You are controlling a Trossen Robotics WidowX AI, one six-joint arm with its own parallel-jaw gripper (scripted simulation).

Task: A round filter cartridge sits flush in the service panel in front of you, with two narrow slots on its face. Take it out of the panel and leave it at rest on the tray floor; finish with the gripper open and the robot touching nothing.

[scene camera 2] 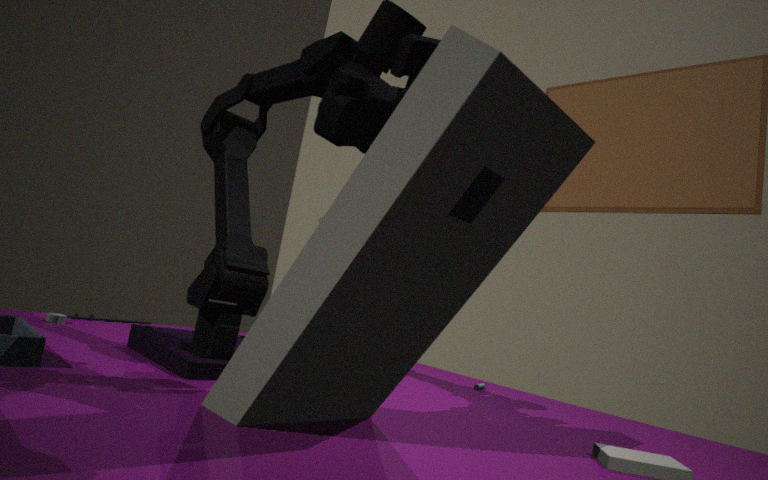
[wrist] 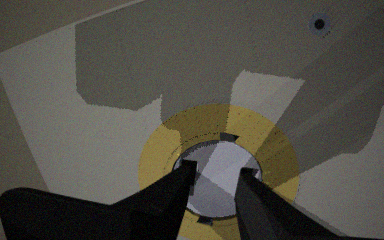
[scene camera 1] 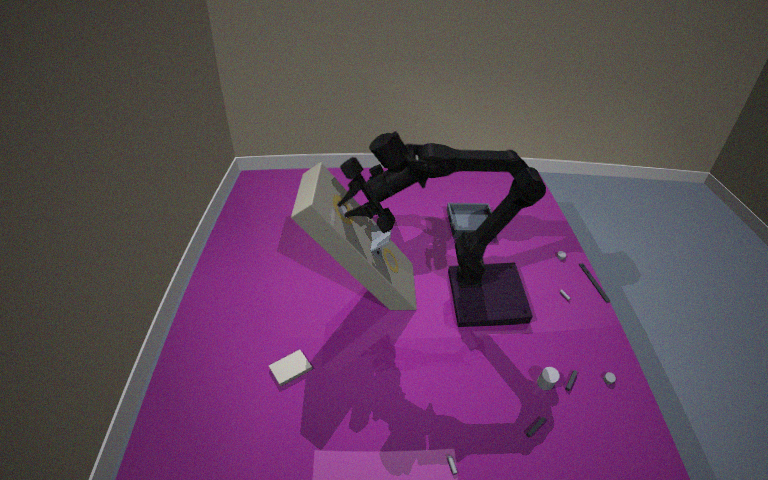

Note:
I see my gripper (scene camera 1: 339,211), a round grey filter cartridge (wrist: 216,163), a white block (scene camera 1: 292,366) and a beige service panel (scene camera 2: 475,149).
My gripper is seen too in the wrist view (wrist: 214,174). The beige service panel also shows in the wrist view (wrist: 107,104) and in scene camera 1 (scene camera 1: 348,240). Scene camera 2 misses the round grey filter cartridge, which is hidden by the beige service panel.

